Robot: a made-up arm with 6 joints.
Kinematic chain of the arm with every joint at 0, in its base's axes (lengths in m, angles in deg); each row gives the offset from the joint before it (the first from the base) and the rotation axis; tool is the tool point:
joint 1: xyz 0 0 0.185 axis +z
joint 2: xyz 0 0.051 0 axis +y
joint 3: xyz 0 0 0.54 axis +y
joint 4: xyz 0 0 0.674 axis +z
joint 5: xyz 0 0 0 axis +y
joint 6: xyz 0 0 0.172 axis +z
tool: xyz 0 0 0
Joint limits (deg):
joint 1: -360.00..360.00
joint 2: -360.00..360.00
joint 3: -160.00..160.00
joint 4: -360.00..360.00
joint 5: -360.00..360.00
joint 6: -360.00..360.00
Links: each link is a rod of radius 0.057 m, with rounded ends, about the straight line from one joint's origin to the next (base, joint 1, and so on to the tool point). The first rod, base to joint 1, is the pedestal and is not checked.
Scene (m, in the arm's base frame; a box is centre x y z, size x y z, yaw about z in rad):
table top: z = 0
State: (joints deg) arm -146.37 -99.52 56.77 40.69 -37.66 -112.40
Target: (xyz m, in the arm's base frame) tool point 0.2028 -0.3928 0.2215
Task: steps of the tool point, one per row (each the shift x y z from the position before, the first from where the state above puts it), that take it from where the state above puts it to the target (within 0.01 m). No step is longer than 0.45 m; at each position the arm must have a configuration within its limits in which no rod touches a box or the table.
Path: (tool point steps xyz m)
1: -0.3214 -0.0205 0.2958
2: -0.3155 -0.1783 0.1689
3: -0.2251 -0.2855 0.0233
4: -0.0905 -0.3041 -0.1160
5: 0.0334 -0.2290 -0.2242
6: 0.0986 -0.0884 -0.2820
7: 0.0830 0.0665 -0.2808

